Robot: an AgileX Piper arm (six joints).
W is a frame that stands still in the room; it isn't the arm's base.
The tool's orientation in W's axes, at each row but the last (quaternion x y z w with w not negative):
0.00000, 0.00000, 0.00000, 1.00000
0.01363, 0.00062, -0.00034, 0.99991
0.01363, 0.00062, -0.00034, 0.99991
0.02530, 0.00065, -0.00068, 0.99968
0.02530, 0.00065, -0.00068, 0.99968
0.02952, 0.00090, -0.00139, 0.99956
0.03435, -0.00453, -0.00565, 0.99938
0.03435, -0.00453, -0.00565, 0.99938
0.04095, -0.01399, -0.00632, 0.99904
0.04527, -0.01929, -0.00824, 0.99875
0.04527, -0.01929, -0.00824, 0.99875
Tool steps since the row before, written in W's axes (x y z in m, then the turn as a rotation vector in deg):
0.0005, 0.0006, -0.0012, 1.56, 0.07, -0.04
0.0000, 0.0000, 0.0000, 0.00, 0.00, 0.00
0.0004, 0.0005, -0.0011, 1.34, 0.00, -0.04
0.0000, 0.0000, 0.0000, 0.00, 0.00, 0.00
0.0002, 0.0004, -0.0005, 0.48, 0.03, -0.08
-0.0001, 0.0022, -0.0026, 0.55, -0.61, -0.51
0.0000, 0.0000, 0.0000, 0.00, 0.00, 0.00
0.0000, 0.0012, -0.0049, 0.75, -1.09, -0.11
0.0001, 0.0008, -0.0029, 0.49, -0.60, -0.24
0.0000, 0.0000, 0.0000, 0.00, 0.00, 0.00
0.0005, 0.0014, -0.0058, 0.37, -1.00, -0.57
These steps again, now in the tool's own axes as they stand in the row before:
0.0005, 0.0006, -0.0012, 1.56, 0.07, -0.04
0.0000, 0.0000, 0.0000, 0.00, 0.00, 0.00
0.0004, 0.0005, -0.0011, 1.34, 0.00, -0.04
0.0000, 0.0000, 0.0000, 0.00, 0.00, 0.00
0.0002, 0.0004, -0.0005, 0.48, 0.03, -0.08
-0.0001, 0.0020, -0.0027, 0.55, -0.64, -0.47
0.0000, 0.0000, 0.0000, 0.00, 0.00, 0.00
-0.0001, 0.0009, -0.0050, 0.76, -1.09, -0.04
0.0000, 0.0006, -0.0030, 0.49, -0.61, -0.20
0.0000, 0.0000, 0.0000, 0.00, 0.00, 0.00
0.0003, 0.0009, -0.0059, 0.37, -1.04, -0.49

